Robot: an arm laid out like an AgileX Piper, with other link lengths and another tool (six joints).
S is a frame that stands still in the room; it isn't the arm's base.
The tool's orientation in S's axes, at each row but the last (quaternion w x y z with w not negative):
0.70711 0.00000 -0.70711 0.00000
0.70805 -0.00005 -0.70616 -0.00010
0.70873 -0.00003 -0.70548 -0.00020
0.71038 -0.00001 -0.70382 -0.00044
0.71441 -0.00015 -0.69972 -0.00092
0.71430 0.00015 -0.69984 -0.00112
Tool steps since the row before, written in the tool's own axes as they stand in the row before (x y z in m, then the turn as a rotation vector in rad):
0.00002 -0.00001 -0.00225 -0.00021 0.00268 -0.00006
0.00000 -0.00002 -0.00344 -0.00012 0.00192 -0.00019
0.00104 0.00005 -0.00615 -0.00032 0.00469 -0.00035
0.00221 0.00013 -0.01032 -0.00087 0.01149 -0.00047
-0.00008 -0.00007 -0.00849 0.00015 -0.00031 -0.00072
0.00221 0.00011 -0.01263 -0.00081 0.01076 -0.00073
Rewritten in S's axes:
0.00225 -0.00001 0.00002 0.00006 0.00268 -0.00021
0.00344 -0.00002 -0.00001 0.00019 0.00192 -0.00012
0.00615 0.00005 0.00101 0.00035 0.00469 -0.00032
0.01034 0.00012 0.00211 0.00047 0.01149 -0.00087
0.00849 -0.00008 -0.00026 0.00072 -0.00031 0.00013
0.01267 0.00009 0.00195 0.00073 0.01076 -0.00081

